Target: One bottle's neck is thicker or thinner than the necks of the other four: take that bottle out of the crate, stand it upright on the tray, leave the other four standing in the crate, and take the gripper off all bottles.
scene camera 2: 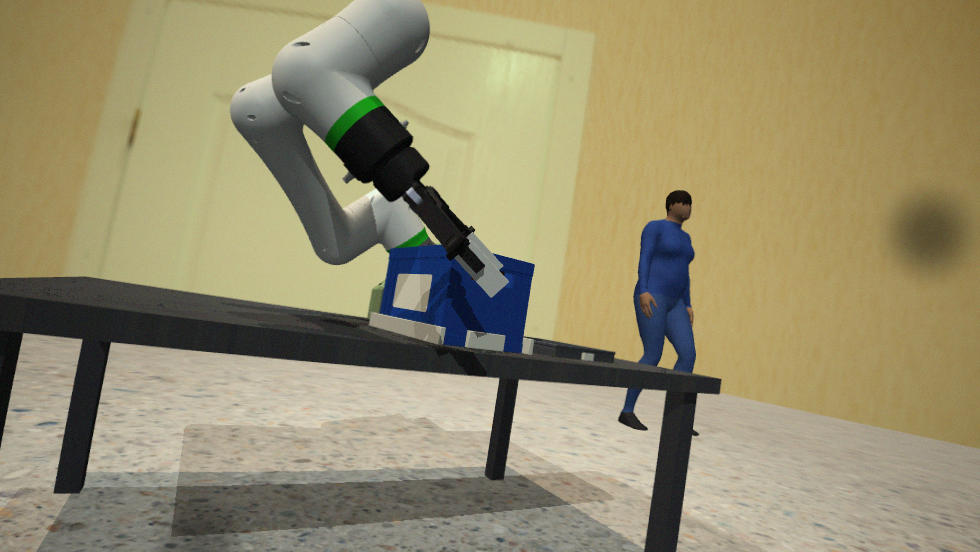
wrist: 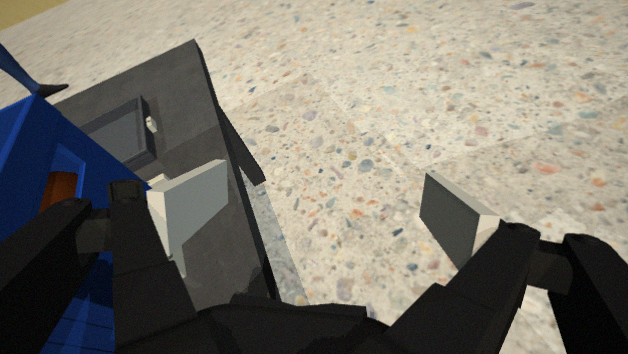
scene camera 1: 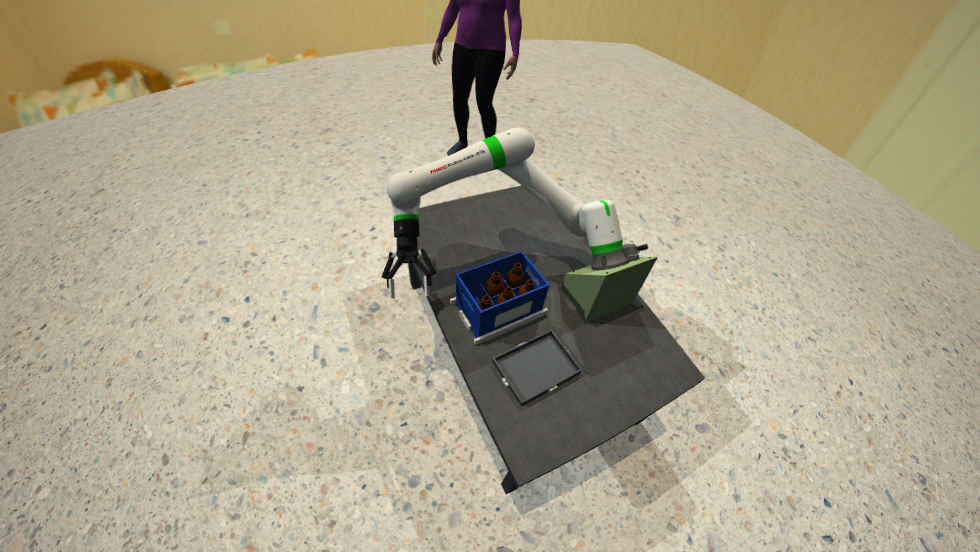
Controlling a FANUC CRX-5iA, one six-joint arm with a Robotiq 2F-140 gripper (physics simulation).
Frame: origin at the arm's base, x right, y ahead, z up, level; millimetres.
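Seen in the pictures: gripper, fingertip midpoint: point(scene camera 2: 497, 280) point(wrist: 322, 188) point(scene camera 1: 409, 297); arm's base, origin of the base link: point(scene camera 1: 610, 265).
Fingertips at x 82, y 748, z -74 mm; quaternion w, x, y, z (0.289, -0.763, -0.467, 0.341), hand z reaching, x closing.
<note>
Offsets run from my fingertips to a thing's top centre. "pt": to the spot under its first point.
The blue crate {dy -326, dx -47, dz +65 mm} point(scene camera 1: 484, 322) point(scene camera 2: 507, 316) point(wrist: 100, 170) stands on the table. Several brown bottles stand in it: two at the back {pt dy -309, dx -25, dz +22 mm} point(scene camera 1: 495, 283) {pt dy -398, dx -4, dz +13 mm} point(scene camera 1: 516, 276), others in the front row {pt dy -243, dx -118, dz +42 mm} point(scene camera 1: 485, 303) point(scene camera 1: 507, 296) point(scene camera 1: 528, 288). Brown also shows through the crate's handle opening. I cannot tell which neck differs. The grey tray {dy -379, dx -323, dz -85 mm} point(scene camera 1: 536, 368) point(scene camera 2: 576, 351) point(wrist: 117, 137) lies beside the crate with no bottle on it. My gripper point(scene camera 1: 410, 288) point(wrist: 322, 188) is open and empty, tilted, outside the crate's end wall. One finger is near that wall; the other hangs beyond the table edge.
The dark table point(scene camera 1: 617, 384) point(scene camera 2: 205, 322) point(wrist: 175, 75) carries pale stops point(scene camera 1: 510, 327) point(scene camera 2: 406, 326) around the crate's foot and small clips at the tray. The arm's green pedestal point(scene camera 1: 613, 288) stands behind. A person in purple point(scene camera 1: 480, 27) and one in blue point(scene camera 2: 663, 267) stand off the table.
</note>
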